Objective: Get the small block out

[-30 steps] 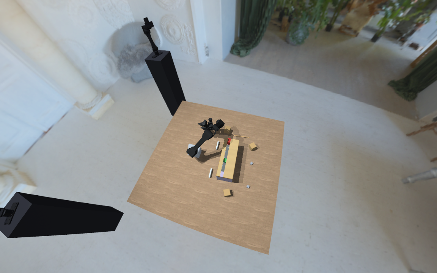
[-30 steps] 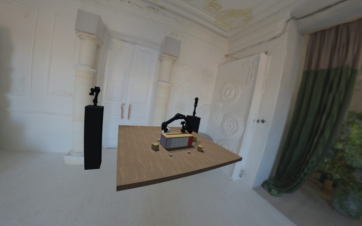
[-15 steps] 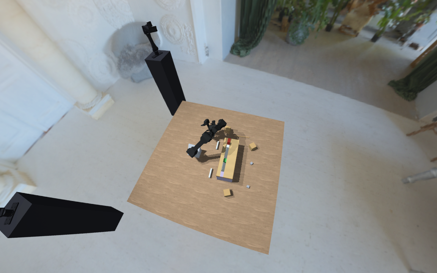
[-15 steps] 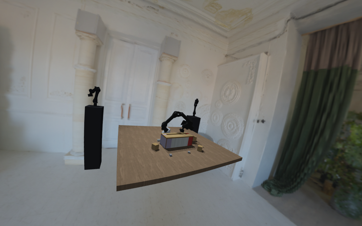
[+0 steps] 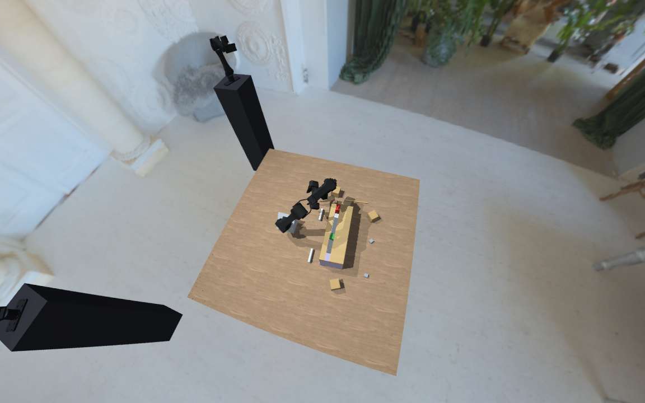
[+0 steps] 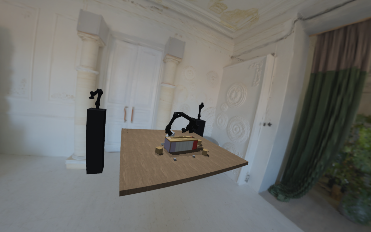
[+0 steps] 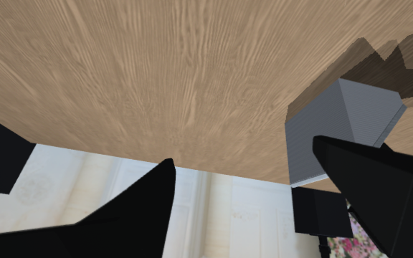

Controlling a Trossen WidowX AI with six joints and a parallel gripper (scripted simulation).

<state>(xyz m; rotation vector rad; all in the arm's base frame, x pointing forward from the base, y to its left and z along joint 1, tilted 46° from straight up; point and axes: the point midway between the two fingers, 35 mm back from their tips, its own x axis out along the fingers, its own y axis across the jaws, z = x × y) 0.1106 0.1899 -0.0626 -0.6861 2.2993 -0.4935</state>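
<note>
Now: gripper tip 22 cm short of the tan box, 17 cm to the left of it and 7 cm above it. From my gripper tip the other things lie so: green block (24 cm ahead, 20 cm to the right, 5 cm below); thin stick (32 cm ahead, 15 cm to the left, 13 cm below).
</note>
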